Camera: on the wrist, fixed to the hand. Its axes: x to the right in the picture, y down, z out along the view.
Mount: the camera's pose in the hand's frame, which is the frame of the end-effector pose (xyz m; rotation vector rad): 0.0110 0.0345 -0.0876 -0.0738 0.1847 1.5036
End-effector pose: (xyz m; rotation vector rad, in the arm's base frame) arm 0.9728 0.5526 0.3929 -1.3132 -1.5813 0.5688
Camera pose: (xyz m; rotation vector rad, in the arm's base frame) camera 1.0667 0.5544 0.4057 -2.3950 -0.1957 1.1902
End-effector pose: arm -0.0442 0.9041 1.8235 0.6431 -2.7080 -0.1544
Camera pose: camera -0.0360 0.9277 1.9149 -1.3280 -2.2635 0.1835
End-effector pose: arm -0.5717 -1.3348 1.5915 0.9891 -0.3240 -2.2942
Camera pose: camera -0.4991 -1.3672 1.5399 0.5297 -0.6119 -0.8329
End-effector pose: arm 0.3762 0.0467 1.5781 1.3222 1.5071 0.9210
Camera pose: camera 0.3038 0.0652 1.6364 2.3218 0.3163 1.9703
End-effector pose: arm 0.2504 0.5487 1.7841 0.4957 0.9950 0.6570
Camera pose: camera 0.1679 0.5882 1.7594 1.1229 0.6136 2.0866
